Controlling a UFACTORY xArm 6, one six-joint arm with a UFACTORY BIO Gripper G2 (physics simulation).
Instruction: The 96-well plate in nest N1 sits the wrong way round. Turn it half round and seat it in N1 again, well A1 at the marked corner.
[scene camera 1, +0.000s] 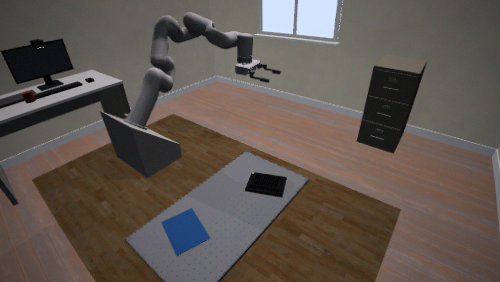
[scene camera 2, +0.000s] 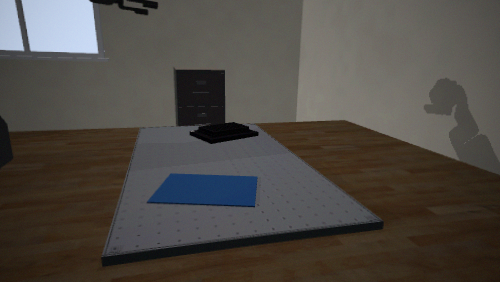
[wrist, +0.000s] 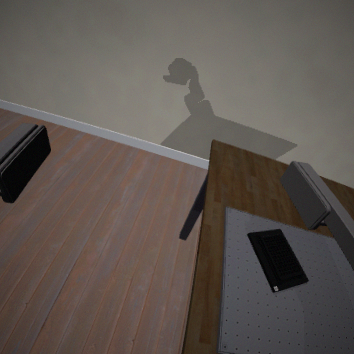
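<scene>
The black 96-well plate (scene camera 1: 268, 180) (scene camera 2: 228, 125) (wrist: 283, 254) sits flat in the black nest (scene camera 1: 264, 192) (scene camera 2: 213, 140) (wrist: 258, 245), at the far end of the grey perforated board (scene camera 1: 220, 192) (scene camera 2: 200, 160) (wrist: 245, 310). A small white mark (wrist: 275, 288) shows at one corner of the nest in the wrist view. Which corner of the plate is A1 is too small to tell. My gripper (scene camera 1: 270, 76) (scene camera 2: 147, 8) (wrist: 165, 179) is open and empty, high above the table and well away from the plate. Its fingers stand wide apart in the wrist view.
A flat blue square (scene camera 1: 185, 231) (scene camera 2: 205, 190) lies at the near end of the board. The arm's grey pedestal (scene camera 1: 145, 150) stands on the wooden table (scene camera 1: 95, 190) (scene camera 2: 425, 210) (wrist: 207, 280). A dark filing cabinet (scene camera 1: 387, 107) (scene camera 2: 201, 97) and a white desk (scene camera 1: 60, 97) stand beyond the table.
</scene>
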